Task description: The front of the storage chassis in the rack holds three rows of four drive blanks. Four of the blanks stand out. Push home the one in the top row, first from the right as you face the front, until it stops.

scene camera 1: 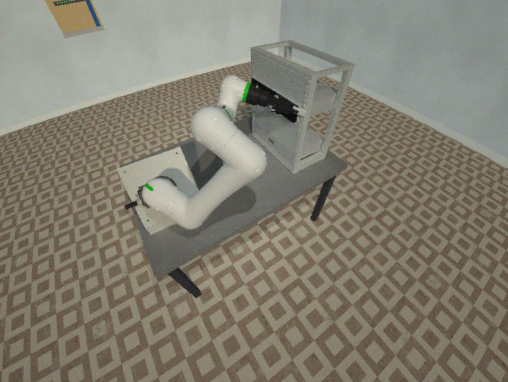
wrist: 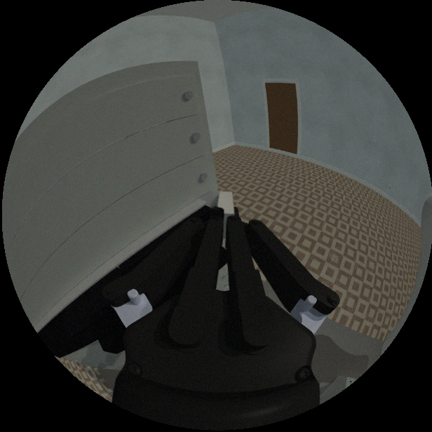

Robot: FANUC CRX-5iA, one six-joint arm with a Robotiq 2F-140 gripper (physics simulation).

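Places are measured from the arm's base along level axes (x ahead, y left, z up), in metres.
Where they show: gripper, fingertip midpoint: point(scene camera 1: 304, 113).
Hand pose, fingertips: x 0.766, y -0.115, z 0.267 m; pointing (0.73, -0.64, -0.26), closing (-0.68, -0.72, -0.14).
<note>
After its pixels a point has its place.
My gripper point(scene camera 1: 300, 113) {x 0.766, y -0.115, z 0.267 m} point(wrist: 225, 201) is shut and empty, with pale tips. It is held at the rack's front, by the right front post, below the grey panels. The black front of the storage chassis point(wrist: 67, 315) shows at the lower left in the wrist view, beneath the panels and partly behind the left finger linkage. Single drive blanks cannot be told apart there. The top-row blank first from the right is hidden or too dark to make out, so contact with the tips cannot be judged. In the scene view the gripper covers the chassis front.
The grey rack point(scene camera 1: 300, 145) {x 0.784, y -0.108, z 0.058 m} stands on the dark table point(scene camera 1: 215, 240) {x 0.145, y -0.299, z -0.178 m}. Grey panels point(scene camera 1: 280, 70) {x 0.753, y 0.104, z 0.403 m} point(wrist: 115, 130) with round knobs fill its upper front, close beside the gripper. A lower grey unit point(scene camera 1: 280, 140) {x 0.757, y 0.050, z 0.000 m} sits beneath the gripper. The arm stands on a pale base plate point(scene camera 1: 172, 160) {x 0.103, y 0.087, z 0.092 m}.
</note>
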